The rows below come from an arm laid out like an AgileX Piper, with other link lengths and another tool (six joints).
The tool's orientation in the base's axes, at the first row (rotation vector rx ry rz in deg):
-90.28 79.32 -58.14
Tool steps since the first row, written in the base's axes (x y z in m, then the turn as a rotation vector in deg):
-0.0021 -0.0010 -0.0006 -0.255 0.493 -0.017
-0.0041 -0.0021 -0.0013 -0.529 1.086 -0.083
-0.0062 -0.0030 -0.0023 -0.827 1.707 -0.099
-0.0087 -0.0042 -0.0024 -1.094 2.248 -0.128
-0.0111 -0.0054 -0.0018 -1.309 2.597 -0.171
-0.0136 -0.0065 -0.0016 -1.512 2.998 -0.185
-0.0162 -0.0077 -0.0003 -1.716 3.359 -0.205
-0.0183 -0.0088 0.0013 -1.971 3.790 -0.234
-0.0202 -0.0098 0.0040 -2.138 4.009 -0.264
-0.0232 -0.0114 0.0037 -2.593 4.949 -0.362
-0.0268 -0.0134 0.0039 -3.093 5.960 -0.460
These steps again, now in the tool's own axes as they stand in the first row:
0.0008 0.0014 -0.0018 -0.513 0.063 -0.204
0.0017 0.0029 -0.0034 -1.130 0.168 -0.402
0.0023 0.0047 -0.0051 -1.773 0.234 -0.640
0.0033 0.0058 -0.0074 -2.335 0.308 -0.848
0.0043 0.0062 -0.0099 -2.703 0.393 -1.013
0.0052 0.0070 -0.0124 -3.120 0.443 -1.175
0.0063 0.0069 -0.0153 -3.497 0.502 -1.337
0.0073 0.0062 -0.0179 -3.949 0.582 -1.540
0.0083 0.0045 -0.0207 -4.183 0.650 -1.672
0.0096 0.0060 -0.0235 -5.162 0.819 -2.008
0.0113 0.0073 -0.0270 -6.215 0.997 -2.382

